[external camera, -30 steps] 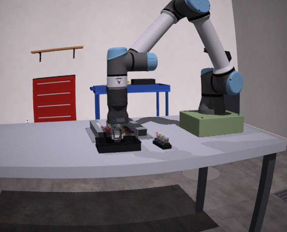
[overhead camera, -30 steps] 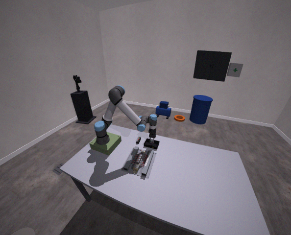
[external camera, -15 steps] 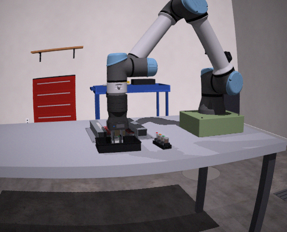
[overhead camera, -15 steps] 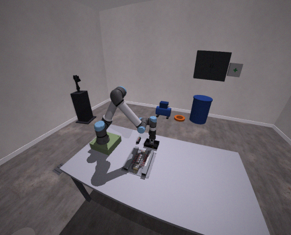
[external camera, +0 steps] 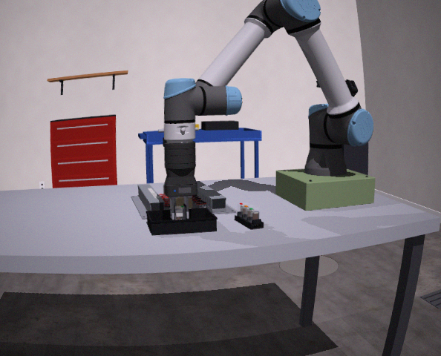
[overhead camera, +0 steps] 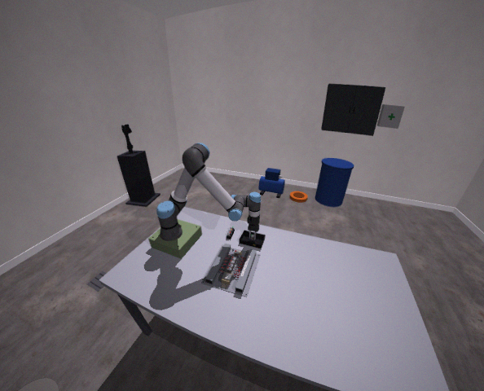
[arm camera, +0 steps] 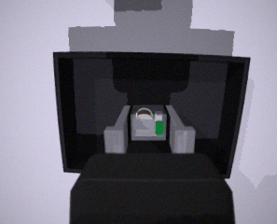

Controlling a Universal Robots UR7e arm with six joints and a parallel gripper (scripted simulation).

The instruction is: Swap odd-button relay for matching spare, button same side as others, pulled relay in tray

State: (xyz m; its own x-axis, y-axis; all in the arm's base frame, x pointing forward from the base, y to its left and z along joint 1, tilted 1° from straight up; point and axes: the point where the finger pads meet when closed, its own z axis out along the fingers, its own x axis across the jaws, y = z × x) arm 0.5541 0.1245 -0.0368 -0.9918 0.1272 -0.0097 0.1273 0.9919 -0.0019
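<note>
The black tray lies 30 mm below my hand.
</note>
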